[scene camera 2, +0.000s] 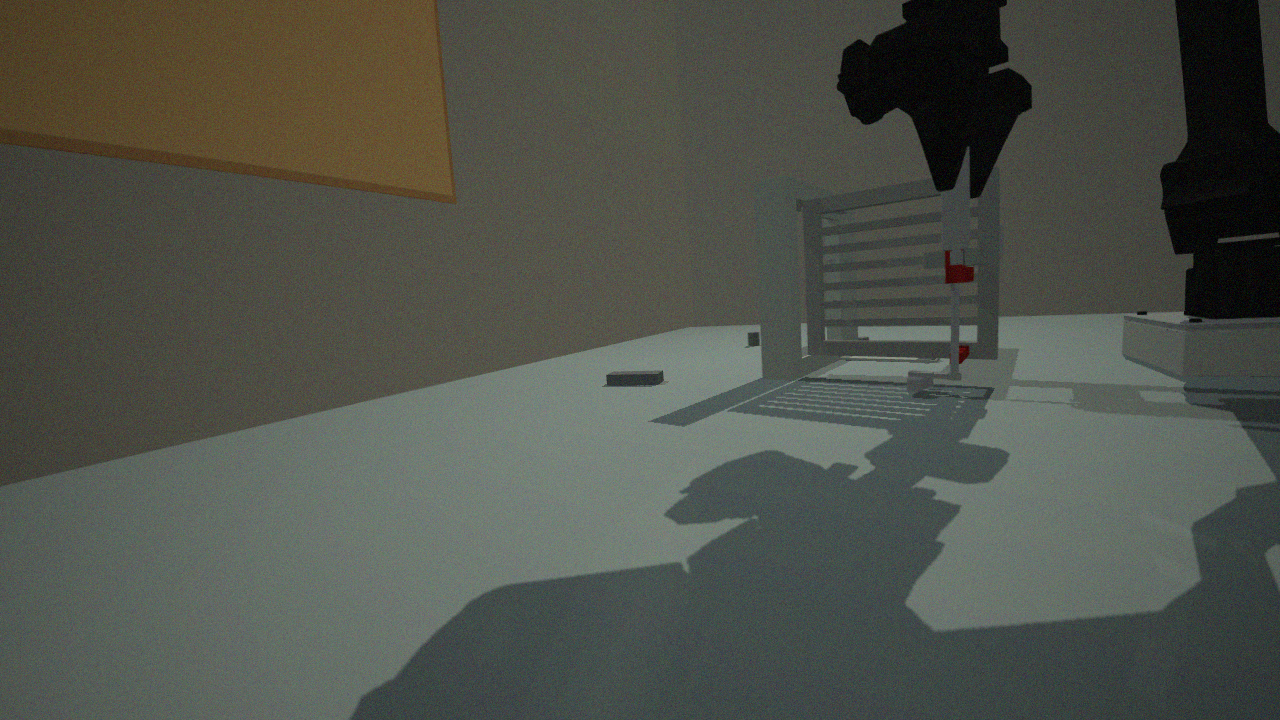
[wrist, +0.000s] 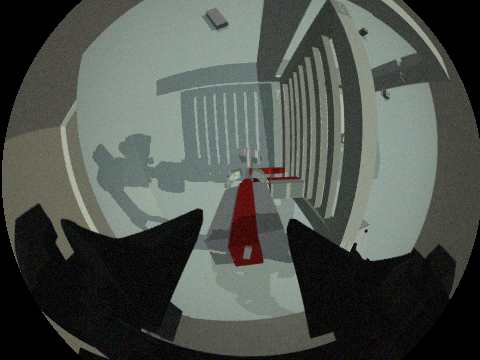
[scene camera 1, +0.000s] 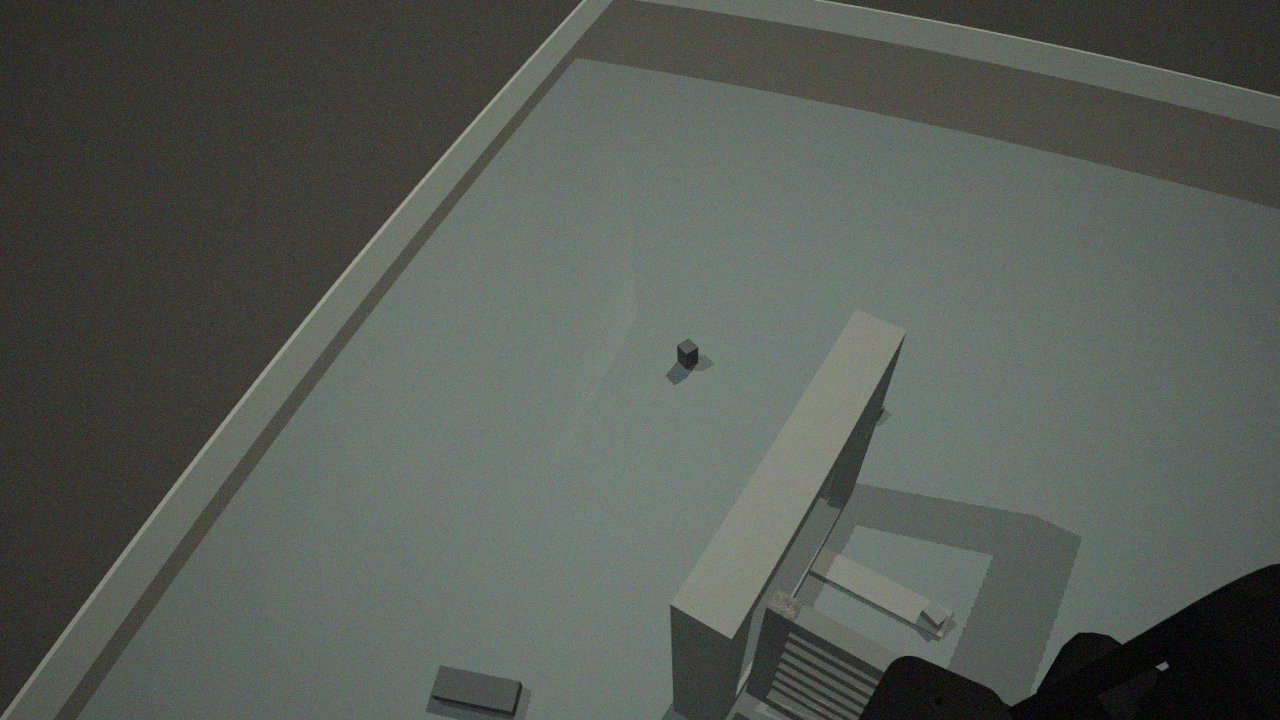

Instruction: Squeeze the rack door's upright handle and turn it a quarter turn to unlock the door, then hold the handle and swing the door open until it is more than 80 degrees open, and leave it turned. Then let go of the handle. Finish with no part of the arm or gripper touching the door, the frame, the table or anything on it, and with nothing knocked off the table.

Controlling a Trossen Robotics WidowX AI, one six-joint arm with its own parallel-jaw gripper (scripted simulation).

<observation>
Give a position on a slatted door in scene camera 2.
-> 921, 189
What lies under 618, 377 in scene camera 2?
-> A flat dark block.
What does my gripper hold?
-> Nothing.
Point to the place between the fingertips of my gripper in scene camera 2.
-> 959, 194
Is my gripper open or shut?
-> Open.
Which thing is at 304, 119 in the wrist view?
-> A slatted door.
</observation>
